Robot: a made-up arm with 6 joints.
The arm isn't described. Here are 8 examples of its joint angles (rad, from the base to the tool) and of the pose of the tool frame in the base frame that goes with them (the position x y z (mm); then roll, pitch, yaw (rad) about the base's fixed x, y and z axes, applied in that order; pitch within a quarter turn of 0, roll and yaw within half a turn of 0).
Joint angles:
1: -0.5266 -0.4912 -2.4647 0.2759 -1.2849 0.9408
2: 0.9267 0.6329 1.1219 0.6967 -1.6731 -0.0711
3: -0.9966 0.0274 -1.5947 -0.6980 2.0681 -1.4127
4: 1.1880 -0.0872 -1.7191 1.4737 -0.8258 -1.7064
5: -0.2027 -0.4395 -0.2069 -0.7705 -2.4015 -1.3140
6: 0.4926 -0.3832 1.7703 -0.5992 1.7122 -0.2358
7: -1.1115 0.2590 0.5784 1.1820 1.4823 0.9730
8: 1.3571 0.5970 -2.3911 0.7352 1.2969 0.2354
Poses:
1: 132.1 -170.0 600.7 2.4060 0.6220 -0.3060
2: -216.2 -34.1 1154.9 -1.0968 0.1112 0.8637
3: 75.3 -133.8 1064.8 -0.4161 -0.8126 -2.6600
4: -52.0 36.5 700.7 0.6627 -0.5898 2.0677
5: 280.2 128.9 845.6 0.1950 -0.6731 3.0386
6: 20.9 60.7 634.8 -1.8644 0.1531 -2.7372
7: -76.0 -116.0 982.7 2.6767 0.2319 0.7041
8: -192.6 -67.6 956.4 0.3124 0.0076 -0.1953
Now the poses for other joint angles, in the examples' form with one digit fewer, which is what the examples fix.
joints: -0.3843 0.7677 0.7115 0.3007 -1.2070 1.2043
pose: -175 131 1044 -0.394 -1.097 -0.837
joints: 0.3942 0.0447 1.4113 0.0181 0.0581 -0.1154
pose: -44 137 848 -2.127 0.899 1.600
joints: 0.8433 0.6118 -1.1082 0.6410 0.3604 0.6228
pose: -122 -105 952 0.953 -0.672 -0.814
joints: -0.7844 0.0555 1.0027 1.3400 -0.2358 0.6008
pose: 58 -30 990 -2.691 -0.983 0.192
